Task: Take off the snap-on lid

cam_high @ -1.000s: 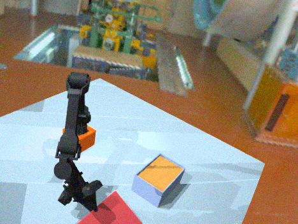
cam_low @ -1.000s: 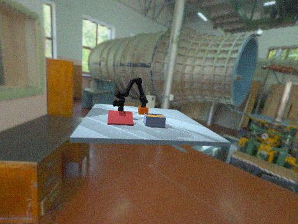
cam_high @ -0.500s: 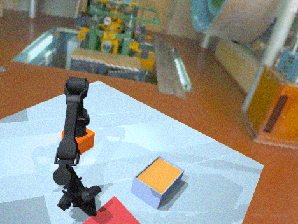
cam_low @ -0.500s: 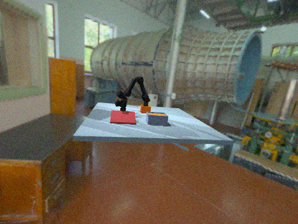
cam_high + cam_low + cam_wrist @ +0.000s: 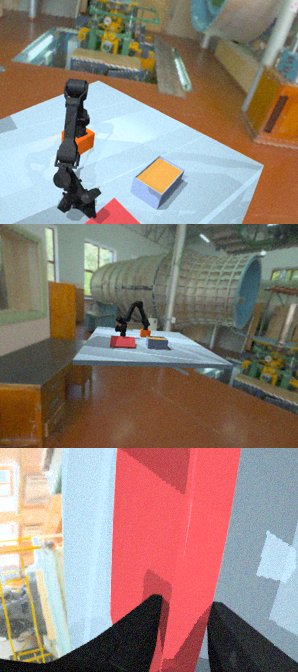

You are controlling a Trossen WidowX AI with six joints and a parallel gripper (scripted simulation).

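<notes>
Right now the red lid is 8 cm ahead of my gripper tip, 2 cm below it and 1 cm to the left of it. Round my gripper tip: storage box (35 cm to the left, 3 cm ahead, 1 cm below).
</notes>
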